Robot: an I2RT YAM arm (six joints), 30 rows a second.
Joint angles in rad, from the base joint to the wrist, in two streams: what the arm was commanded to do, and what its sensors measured. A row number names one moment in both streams.
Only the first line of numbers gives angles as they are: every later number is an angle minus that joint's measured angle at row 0.
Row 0, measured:
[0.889 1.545 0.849 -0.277 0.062 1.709]
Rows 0 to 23, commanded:
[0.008 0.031 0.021 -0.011 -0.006 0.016]
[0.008 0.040 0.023 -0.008 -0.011 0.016]
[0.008 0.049 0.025 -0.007 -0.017 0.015]
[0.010 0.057 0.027 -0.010 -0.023 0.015]
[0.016 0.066 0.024 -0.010 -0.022 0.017]
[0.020 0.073 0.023 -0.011 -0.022 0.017]
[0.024 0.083 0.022 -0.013 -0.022 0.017]
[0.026 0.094 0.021 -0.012 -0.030 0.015]
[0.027 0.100 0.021 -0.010 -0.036 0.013]
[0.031 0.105 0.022 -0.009 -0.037 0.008]
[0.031 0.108 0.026 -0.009 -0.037 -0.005]
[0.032 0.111 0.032 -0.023 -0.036 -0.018]
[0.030 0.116 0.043 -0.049 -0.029 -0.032]
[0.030 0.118 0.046 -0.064 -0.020 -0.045]
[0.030 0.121 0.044 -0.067 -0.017 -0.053]
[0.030 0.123 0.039 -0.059 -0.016 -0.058]
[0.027 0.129 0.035 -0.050 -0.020 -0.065]
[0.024 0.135 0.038 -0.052 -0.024 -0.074]
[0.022 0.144 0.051 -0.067 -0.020 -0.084]
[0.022 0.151 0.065 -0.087 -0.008 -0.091]
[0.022 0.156 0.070 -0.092 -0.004 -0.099]
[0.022 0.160 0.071 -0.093 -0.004 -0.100]
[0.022 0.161 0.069 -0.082 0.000 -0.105]
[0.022 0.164 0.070 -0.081 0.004 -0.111]
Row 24, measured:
[0.024 0.125 0.063 -0.062 -0.023 -0.079]
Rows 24 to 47, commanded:
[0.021 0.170 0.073 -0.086 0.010 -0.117]
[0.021 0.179 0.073 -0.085 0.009 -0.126]
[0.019 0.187 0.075 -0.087 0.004 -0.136]
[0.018 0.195 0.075 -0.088 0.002 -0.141]
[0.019 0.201 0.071 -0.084 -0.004 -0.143]
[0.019 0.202 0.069 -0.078 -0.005 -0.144]
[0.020 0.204 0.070 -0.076 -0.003 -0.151]
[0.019 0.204 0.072 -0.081 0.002 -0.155]
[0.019 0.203 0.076 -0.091 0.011 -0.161]
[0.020 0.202 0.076 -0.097 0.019 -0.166]
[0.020 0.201 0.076 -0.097 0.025 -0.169]
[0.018 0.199 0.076 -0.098 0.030 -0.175]
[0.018 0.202 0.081 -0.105 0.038 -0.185]
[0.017 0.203 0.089 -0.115 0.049 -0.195]
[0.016 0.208 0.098 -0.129 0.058 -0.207]
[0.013 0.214 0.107 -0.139 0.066 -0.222]
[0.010 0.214 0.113 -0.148 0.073 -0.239]
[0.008 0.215 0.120 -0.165 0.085 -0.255]
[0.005 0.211 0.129 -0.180 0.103 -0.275]
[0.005 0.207 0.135 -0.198 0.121 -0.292]
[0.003 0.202 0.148 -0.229 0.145 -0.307]
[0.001 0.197 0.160 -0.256 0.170 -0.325]
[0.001 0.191 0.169 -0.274 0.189 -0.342]
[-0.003 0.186 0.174 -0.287 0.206 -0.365]
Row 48, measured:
[0.012 0.172 0.145 -0.165 0.093 -0.261]
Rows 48 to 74, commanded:
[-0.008 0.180 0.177 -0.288 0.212 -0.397]
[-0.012 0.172 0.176 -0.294 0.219 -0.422]
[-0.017 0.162 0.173 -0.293 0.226 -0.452]
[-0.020 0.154 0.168 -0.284 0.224 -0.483]
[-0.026 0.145 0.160 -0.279 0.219 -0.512]
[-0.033 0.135 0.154 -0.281 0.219 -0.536]
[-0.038 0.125 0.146 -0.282 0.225 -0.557]
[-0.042 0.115 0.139 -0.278 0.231 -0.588]
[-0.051 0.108 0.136 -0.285 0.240 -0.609]
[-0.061 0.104 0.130 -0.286 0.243 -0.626]
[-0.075 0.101 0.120 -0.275 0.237 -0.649]
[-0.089 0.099 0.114 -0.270 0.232 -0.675]
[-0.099 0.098 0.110 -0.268 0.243 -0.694]
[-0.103 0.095 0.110 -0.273 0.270 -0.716]
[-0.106 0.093 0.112 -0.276 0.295 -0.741]
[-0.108 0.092 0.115 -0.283 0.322 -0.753]
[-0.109 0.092 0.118 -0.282 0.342 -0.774]
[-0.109 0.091 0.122 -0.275 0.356 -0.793]
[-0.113 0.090 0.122 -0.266 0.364 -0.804]
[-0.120 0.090 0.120 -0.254 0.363 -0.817]
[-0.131 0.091 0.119 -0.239 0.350 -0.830]
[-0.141 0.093 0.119 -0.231 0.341 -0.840]
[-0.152 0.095 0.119 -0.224 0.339 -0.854]
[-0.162 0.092 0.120 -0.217 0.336 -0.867]
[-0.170 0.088 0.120 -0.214 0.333 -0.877]
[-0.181 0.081 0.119 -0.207 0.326 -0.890]
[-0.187 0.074 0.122 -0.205 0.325 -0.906]
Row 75, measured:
[-0.161 0.107 0.125 -0.218 0.282 -0.834]
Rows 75 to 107, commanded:
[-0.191 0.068 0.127 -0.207 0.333 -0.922]
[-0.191 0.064 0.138 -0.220 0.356 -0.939]
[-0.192 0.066 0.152 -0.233 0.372 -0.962]
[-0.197 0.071 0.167 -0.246 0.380 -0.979]
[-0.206 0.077 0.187 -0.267 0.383 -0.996]
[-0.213 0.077 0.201 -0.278 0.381 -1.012]
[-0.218 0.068 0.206 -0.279 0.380 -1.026]
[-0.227 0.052 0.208 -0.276 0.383 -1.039]
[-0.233 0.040 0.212 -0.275 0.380 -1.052]
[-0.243 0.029 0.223 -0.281 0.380 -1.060]
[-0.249 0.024 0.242 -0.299 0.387 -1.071]
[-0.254 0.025 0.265 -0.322 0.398 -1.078]
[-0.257 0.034 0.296 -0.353 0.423 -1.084]
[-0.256 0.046 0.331 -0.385 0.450 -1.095]
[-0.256 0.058 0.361 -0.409 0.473 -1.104]
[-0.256 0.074 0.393 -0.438 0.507 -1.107]
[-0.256 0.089 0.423 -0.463 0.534 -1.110]
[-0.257 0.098 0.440 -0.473 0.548 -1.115]
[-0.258 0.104 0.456 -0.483 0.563 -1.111]
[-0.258 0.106 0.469 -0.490 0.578 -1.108]
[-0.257 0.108 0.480 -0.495 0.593 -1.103]
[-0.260 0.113 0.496 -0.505 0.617 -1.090]
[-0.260 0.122 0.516 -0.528 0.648 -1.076]
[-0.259 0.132 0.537 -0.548 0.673 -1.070]
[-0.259 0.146 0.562 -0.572 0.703 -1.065]
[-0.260 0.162 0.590 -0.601 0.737 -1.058]
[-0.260 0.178 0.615 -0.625 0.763 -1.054]
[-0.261 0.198 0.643 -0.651 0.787 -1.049]
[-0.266 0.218 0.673 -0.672 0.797 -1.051]
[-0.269 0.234 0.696 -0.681 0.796 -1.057]
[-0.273 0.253 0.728 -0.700 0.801 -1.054]
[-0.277 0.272 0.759 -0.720 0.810 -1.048]
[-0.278 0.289 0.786 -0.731 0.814 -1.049]
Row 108, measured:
[-0.269 0.257 0.713 -0.656 0.738 -1.070]
